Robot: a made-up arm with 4 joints.
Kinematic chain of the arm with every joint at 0, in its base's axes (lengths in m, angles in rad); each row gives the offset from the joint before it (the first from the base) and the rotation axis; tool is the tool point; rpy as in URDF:
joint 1: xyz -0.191 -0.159 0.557 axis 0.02 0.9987 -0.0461
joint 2: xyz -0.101 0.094 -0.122 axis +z
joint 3: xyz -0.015 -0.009 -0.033 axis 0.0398 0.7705 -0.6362
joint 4: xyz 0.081 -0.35 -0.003 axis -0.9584 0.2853 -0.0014
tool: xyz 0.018 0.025 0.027 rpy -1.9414 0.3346 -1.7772
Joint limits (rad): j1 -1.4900..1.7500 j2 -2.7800..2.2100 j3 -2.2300..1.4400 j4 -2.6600..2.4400
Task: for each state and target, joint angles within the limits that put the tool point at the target. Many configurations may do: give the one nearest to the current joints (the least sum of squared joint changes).
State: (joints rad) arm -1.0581 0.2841 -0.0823 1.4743
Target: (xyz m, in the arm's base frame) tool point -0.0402 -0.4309 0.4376
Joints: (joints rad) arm -1.1538 -0.2036 -0.1401 2.2375
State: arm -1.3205 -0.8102 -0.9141 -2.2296
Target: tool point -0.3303 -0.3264 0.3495
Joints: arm -1.4885 -1.3291 -1.6273 -2.0494
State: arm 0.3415 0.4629 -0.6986 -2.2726
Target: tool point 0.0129 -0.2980 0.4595
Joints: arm 0.1034 0.4273 -0.6109 -2.2889
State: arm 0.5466 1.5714 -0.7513 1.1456
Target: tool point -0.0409 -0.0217 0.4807
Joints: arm 0.6922 0.8588 -1.2724 0.9228
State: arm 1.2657 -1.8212 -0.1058 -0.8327
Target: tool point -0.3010 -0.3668 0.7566
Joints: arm 1.1941 -0.9479 -0.7704 -0.6324
